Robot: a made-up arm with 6 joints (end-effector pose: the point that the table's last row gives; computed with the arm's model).
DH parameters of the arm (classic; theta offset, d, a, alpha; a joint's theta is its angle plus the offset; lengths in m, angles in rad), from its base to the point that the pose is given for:
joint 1: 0 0.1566 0 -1.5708
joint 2: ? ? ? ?
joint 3: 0 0 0 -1.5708
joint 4: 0 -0.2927 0 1.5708
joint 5: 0 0.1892 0 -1.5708
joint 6: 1.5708 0 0 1.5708
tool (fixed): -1.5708 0 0 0
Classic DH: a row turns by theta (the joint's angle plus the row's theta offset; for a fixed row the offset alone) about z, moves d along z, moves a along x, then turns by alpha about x.
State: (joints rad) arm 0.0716 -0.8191 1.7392 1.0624 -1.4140 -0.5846
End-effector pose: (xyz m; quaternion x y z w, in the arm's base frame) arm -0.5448 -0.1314 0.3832 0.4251 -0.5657 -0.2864 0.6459
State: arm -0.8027 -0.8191 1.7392 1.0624 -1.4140 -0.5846
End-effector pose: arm -0.4503 0.3336 0.3832 0.1457 -0.6925 -0.5329 0.4639
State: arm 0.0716 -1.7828 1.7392 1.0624 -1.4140 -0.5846
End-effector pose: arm -0.4936 -0.1277 -0.1682 0.5305 -0.7904 -0.0760 0.2968
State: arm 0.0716 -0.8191 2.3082 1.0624 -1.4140 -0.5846
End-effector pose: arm -0.5046 -0.1285 0.1988 0.5012 -0.7181 -0.1672 0.4530
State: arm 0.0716 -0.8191 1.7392 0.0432 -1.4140 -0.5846
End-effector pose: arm -0.4516 -0.2219 0.5143 0.2691 -0.5147 0.1657 0.7970
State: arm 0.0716 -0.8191 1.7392 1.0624 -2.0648 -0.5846
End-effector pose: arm -0.5448 -0.1314 0.3832 0.5790 -0.2888 -0.2720 0.7123
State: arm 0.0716 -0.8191 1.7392 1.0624 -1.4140 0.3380
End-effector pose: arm -0.5448 -0.1314 0.3832 0.0932 -0.3791 -0.5083 0.7676
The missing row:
joint 2: -1.5708 0 0.2977 3.1416
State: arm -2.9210 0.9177 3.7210 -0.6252 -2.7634 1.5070
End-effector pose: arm -0.0307 0.1503 0.5391 -0.1819 0.8461 -0.4865 0.1199
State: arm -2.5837 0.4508 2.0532 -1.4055 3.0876 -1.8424
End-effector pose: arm -0.2769 -0.1361 0.7230 0.6895 0.0552 -0.7216 0.0297
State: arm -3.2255 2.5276 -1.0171 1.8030 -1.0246 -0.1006
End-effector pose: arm 0.1657 -0.0576 -0.1413 0.5164 0.2385 0.3630 0.7381
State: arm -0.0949 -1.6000 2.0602 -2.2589 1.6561 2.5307
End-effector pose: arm -0.6100 0.1788 0.1298 0.4693 -0.8095 0.0231 0.3522
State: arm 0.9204 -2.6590 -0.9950 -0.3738 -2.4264 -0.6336
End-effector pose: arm 0.0817 -0.1835 0.1908 0.0052 0.4477 0.4353 0.7810
